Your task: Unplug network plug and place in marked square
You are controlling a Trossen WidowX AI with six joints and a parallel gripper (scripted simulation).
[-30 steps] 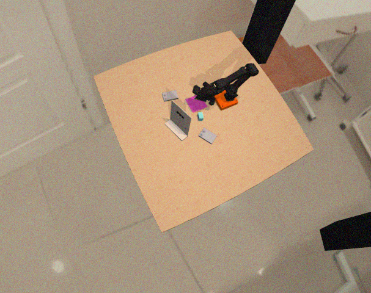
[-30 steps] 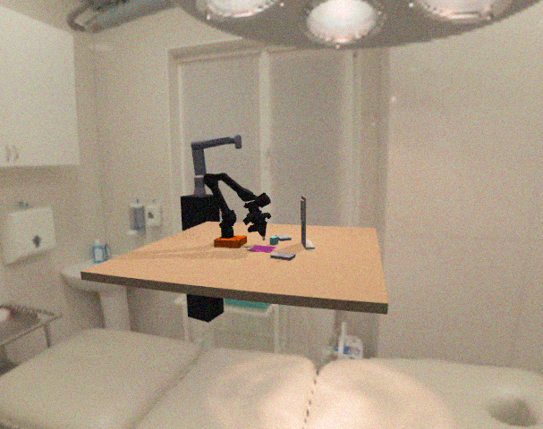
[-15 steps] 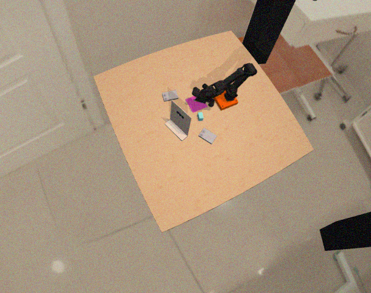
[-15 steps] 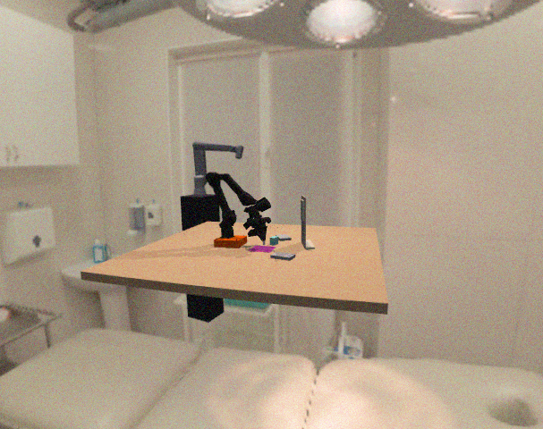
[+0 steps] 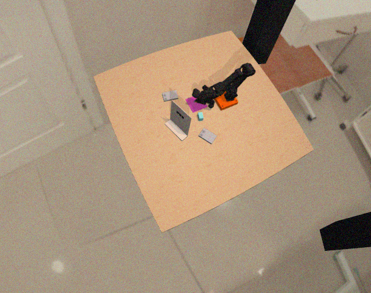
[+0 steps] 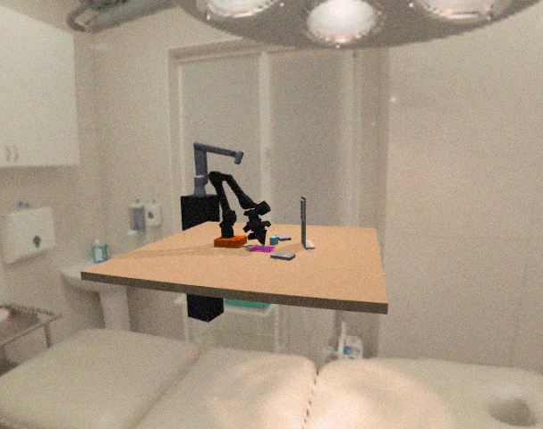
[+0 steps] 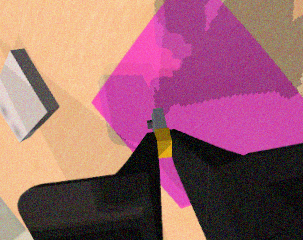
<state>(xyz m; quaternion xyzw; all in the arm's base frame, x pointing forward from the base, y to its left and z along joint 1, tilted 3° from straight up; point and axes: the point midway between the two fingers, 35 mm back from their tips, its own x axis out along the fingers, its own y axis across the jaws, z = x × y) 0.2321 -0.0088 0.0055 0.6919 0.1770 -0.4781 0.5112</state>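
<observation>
Now: gripper tip 2 cm above the magenta marked square and 1 cm past it. The rest, counted from my gripper tip: upright grey panel: 17 cm to the left, 17 cm ahead, 10 cm above; then grey network plug: right at my gripper tip; then teal block: 12 cm to the left.
</observation>
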